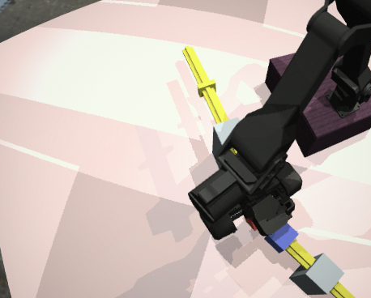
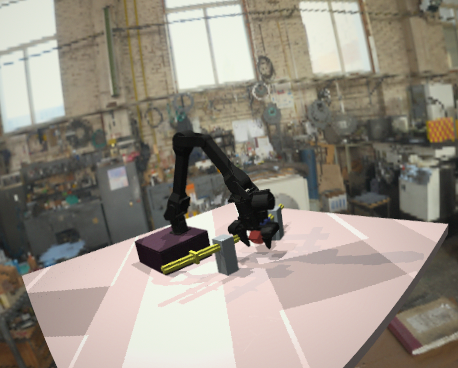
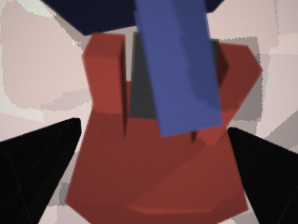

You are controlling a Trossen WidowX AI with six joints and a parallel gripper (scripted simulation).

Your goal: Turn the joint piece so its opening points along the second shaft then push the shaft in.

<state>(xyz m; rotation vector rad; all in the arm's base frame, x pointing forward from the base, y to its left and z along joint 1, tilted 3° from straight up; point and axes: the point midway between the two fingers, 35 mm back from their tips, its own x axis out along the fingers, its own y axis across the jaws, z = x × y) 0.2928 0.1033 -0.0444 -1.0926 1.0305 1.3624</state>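
The red forked joint piece is 5 cm above my gripper tip.
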